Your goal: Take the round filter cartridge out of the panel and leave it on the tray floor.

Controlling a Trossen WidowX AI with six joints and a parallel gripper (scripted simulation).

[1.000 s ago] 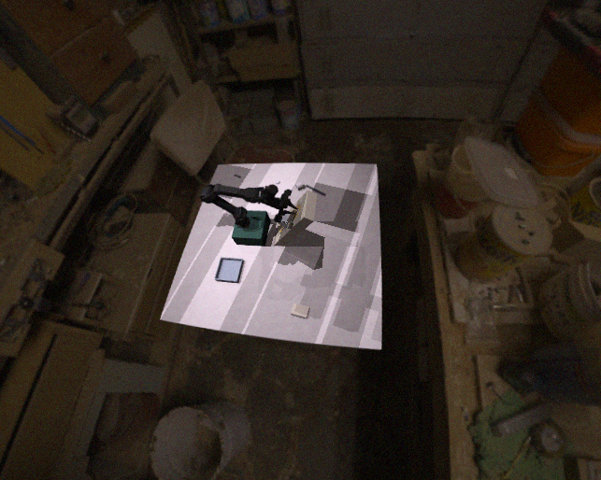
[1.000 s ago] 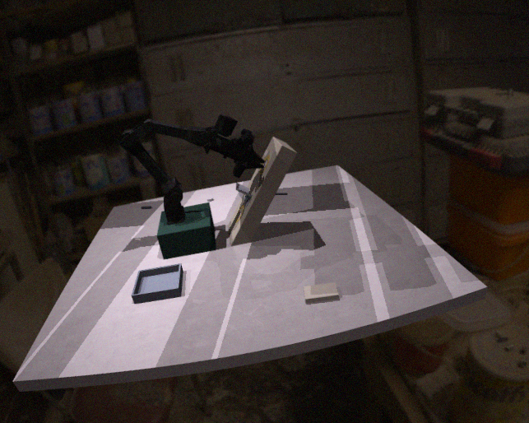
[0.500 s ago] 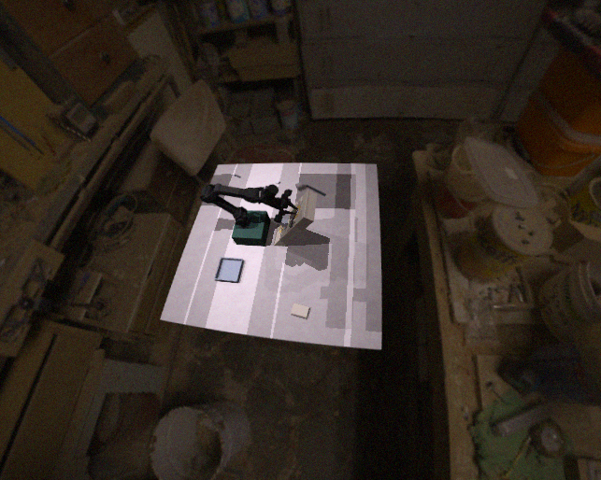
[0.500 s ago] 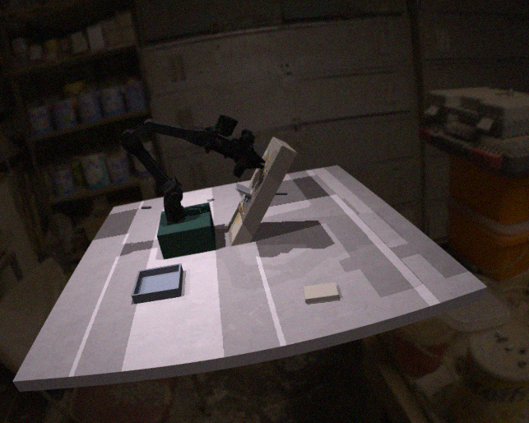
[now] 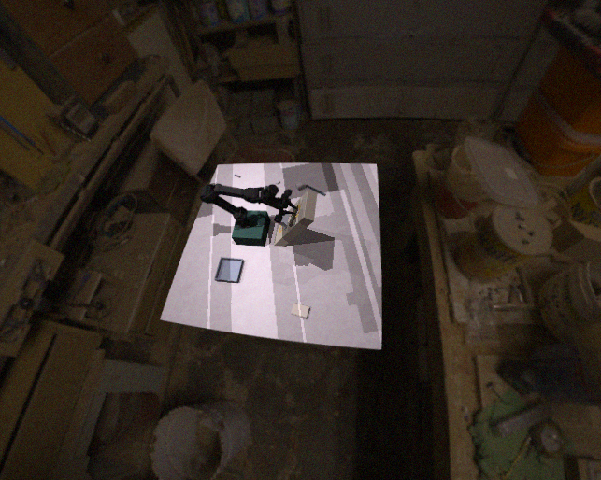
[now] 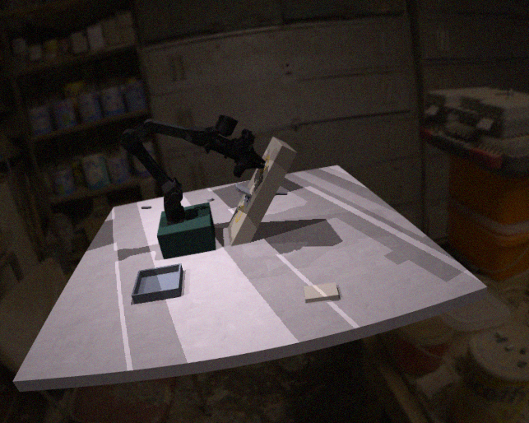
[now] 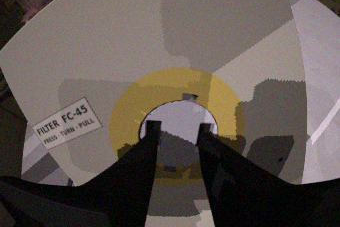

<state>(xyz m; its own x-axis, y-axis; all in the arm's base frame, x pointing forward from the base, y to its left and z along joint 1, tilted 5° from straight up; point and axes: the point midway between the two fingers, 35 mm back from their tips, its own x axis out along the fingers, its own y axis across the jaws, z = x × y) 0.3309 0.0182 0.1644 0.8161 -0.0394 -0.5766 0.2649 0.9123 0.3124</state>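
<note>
Now: the round filter cartridge 10 mm below my gripper tip and 10 mm ahead of it. Round my gripper tip: beige service panel 80 mm below, 30 mm behind; small beige block 480 mm to the right, 250 mm below, 60 mm ahead; ledge 100 mm below, 90 mm behind.
</note>
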